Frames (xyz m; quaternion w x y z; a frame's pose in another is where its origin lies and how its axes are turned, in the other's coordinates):
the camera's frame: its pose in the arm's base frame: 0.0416 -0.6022 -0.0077 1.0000 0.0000 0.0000 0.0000
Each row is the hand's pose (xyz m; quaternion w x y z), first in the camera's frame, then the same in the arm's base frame.
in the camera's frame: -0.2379 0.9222 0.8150 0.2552 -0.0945 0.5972 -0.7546
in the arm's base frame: -0.1963 0.3200 0.8073 0.2552 -0.0945 0.5972 -0.7546
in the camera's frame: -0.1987 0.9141 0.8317 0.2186 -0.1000 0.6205 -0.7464
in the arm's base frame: -0.1571 0.3119 0.8240 0.2186 -0.1000 0.6205 -0.7464
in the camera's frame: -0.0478 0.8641 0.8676 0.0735 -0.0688 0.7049 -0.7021
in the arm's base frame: -0.0062 0.2619 0.8599 0.0735 -0.0688 0.7049 -0.7021
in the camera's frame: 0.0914 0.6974 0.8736 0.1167 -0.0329 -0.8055 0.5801
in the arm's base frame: 0.1330 0.0952 0.8659 0.1167 -0.0329 -0.8055 0.5801
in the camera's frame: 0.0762 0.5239 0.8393 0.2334 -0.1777 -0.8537 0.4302
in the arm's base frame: 0.1178 -0.0783 0.8316 0.2334 -0.1777 -0.8537 0.4302
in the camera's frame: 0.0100 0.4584 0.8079 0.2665 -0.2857 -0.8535 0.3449
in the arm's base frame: 0.0516 -0.1438 0.8002 0.2665 -0.2857 -0.8535 0.3449
